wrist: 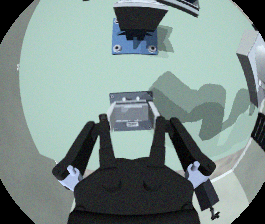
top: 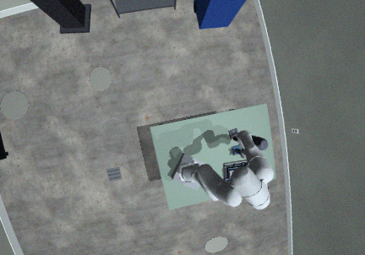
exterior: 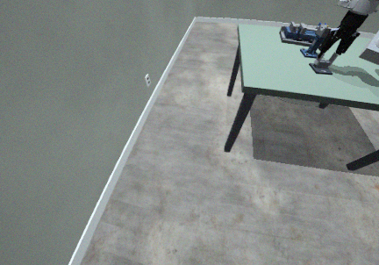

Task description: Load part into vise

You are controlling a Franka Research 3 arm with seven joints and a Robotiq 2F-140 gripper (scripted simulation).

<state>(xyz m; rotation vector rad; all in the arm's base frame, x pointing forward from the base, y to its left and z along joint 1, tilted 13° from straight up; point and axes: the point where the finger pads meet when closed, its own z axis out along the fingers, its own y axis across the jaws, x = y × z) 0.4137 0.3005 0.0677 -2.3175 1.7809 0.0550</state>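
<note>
Now: hand 30 mm above the part. Also, from my hand: vise: 50 mm ahead, 360 mm to the right, 10 mm below.
</note>
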